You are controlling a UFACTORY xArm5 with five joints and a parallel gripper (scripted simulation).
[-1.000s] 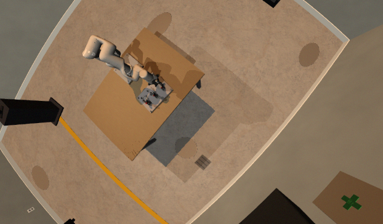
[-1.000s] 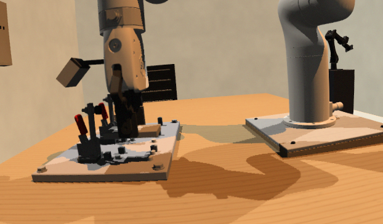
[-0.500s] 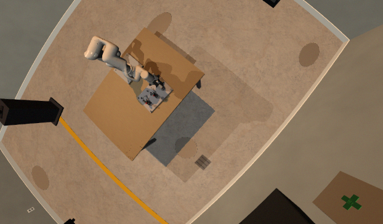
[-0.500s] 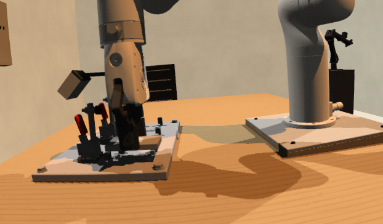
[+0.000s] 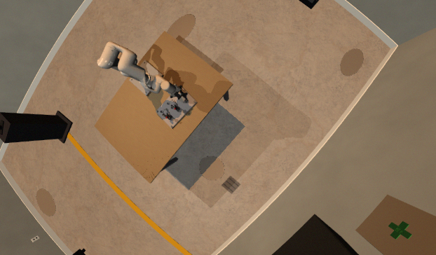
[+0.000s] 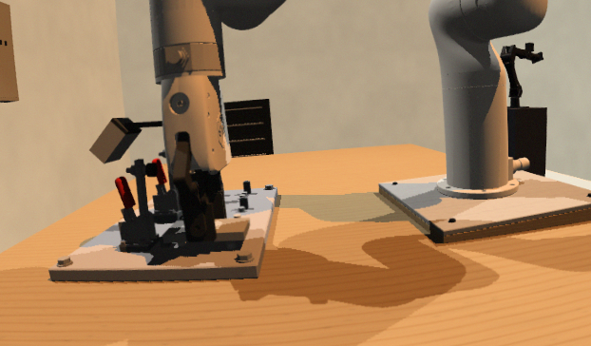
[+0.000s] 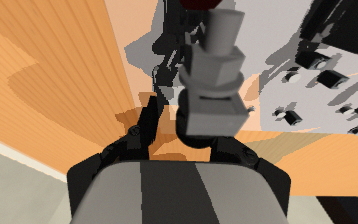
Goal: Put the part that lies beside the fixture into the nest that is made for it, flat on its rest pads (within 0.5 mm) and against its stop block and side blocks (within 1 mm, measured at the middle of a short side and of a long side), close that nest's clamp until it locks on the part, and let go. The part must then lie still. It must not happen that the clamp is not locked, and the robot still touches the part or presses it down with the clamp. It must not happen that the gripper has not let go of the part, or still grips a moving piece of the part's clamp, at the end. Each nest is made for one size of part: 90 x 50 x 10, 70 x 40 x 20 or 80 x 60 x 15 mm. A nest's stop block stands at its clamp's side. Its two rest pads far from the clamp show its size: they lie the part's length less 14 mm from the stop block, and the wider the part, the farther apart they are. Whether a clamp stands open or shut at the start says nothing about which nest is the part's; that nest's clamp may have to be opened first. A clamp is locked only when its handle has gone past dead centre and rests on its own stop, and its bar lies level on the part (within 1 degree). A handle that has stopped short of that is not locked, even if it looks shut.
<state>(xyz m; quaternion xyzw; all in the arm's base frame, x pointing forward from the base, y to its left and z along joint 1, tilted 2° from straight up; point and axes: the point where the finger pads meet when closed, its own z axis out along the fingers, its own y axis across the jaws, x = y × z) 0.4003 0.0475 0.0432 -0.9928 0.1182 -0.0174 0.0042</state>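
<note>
Right now the flat tan part is 20 mm below my hand. Also, from my hand: fixture plate: 120 mm to the right, 40 mm below, 30 mm ahead; then clamp: 80 mm ahead, 20 mm to the right, 10 mm above.
</note>
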